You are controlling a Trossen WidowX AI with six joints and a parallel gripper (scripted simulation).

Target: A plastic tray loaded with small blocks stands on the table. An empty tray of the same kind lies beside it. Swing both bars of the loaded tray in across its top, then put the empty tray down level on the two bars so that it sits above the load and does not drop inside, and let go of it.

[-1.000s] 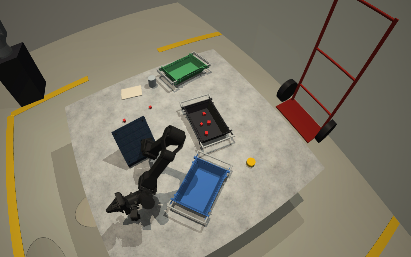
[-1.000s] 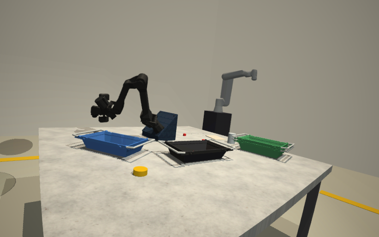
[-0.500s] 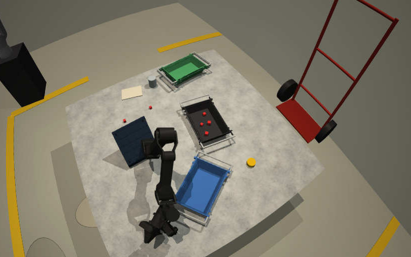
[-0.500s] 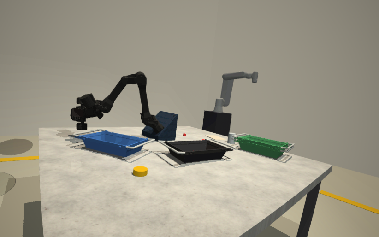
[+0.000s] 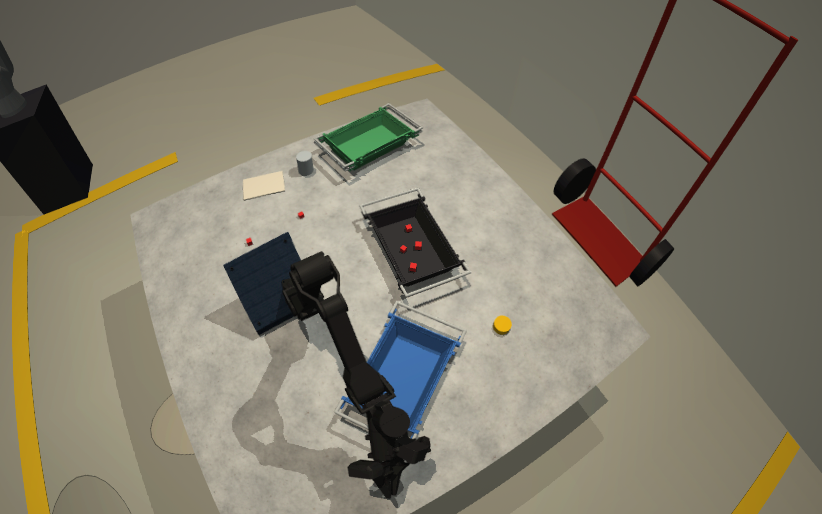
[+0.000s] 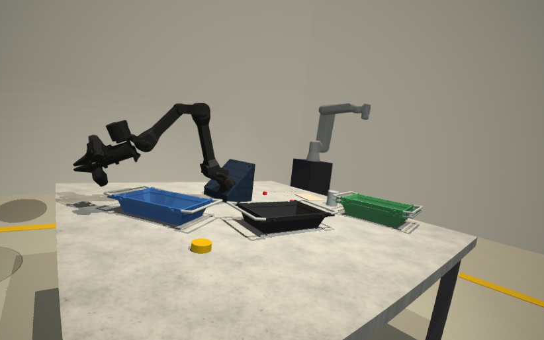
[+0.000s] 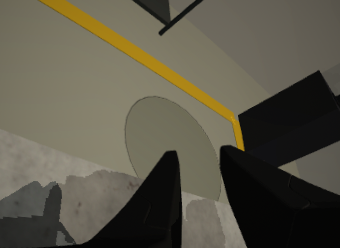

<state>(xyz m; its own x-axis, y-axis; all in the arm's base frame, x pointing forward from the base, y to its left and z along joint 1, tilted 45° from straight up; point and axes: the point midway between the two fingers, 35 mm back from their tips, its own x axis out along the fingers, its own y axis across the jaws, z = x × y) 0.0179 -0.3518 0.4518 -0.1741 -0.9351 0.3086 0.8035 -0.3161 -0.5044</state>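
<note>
Now: gripper tip 47 cm short of the yellow disc, 31 cm to the right of it and 12 cm above it. From my gripper tip the other things lie so: beige card: 2 cm behind, 109 cm to the left, 13 cm below; then grey cylinder: 14 cm ahead, 110 cm to the left, 9 cm below; then blue tray: 15 cm ahead, 28 cm to the left, 8 cm below.
</note>
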